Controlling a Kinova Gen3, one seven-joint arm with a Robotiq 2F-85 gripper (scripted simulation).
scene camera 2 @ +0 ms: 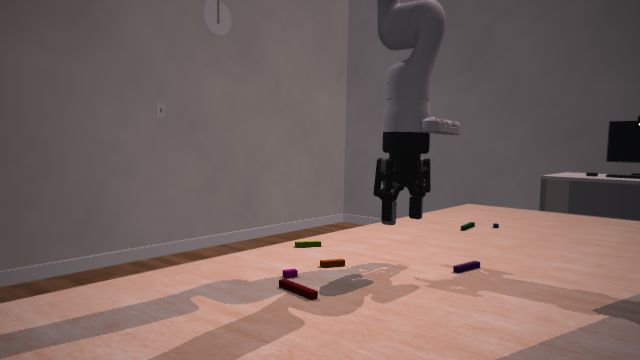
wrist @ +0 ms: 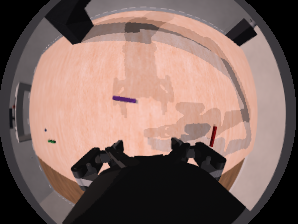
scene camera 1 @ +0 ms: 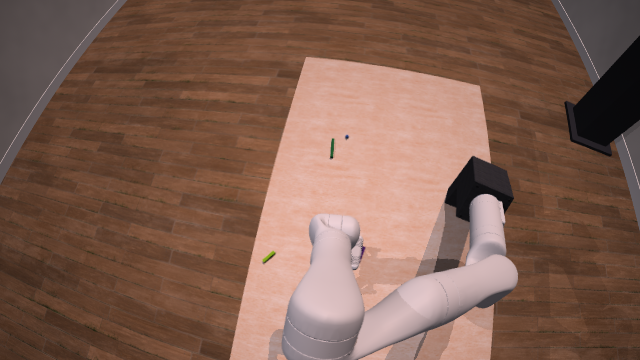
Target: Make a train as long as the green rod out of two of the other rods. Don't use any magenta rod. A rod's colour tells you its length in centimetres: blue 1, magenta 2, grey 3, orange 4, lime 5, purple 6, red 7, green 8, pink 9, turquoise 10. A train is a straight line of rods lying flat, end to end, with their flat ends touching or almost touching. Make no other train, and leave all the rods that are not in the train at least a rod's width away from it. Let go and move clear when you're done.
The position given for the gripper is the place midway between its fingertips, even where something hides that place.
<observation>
In view: the gripper (scene camera 2: 402, 221).
The gripper also shows in the wrist view (wrist: 147, 144).
</observation>
